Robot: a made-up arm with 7 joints.
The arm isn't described. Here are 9 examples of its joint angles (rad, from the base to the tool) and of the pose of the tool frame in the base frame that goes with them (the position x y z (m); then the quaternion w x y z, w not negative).
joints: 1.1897 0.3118 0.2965 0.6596 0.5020 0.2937 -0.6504
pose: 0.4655 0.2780 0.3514 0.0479 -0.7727 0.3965 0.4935
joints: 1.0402 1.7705 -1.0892 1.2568 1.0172 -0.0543 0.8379
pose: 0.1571 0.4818 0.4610 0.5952 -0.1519 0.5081 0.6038
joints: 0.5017 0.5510 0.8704 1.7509 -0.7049 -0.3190 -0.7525
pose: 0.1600 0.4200 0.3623 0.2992 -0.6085 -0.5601 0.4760
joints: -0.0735 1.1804 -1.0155 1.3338 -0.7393 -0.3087 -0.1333
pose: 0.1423 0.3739 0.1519 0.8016 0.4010 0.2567 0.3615
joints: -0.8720 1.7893 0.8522 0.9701 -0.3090 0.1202 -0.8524
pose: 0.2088 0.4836 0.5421 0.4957 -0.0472 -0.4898 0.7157
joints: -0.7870 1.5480 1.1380 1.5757 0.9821 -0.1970 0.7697
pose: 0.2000 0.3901 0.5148 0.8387 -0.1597 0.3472 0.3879
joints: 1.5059 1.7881 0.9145 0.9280 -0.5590 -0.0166 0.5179
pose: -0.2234 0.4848 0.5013 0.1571 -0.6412 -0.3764 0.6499
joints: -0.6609 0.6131 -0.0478 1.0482 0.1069 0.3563 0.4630
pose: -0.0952 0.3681 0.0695 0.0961 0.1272 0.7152 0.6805
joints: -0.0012 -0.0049 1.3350 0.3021 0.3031 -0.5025 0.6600
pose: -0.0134 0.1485 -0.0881 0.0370 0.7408 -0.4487 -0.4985
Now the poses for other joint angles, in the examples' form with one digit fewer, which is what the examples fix.
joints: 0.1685 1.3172 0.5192 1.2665 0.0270 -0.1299 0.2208
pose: 0.153 0.498 0.483 0.619 -0.280 -0.033 0.733
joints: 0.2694 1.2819 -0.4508 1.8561 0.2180 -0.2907 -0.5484
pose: 0.244 0.314 0.348 0.795 -0.377 0.100 0.464
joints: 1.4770 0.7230 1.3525 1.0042 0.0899 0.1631 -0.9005
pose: 0.251 0.500 0.428 0.353 0.933 0.022 -0.072
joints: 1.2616 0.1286 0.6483 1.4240 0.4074 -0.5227 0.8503
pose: 0.381 0.299 0.493 0.740 -0.663 -0.105 -0.050
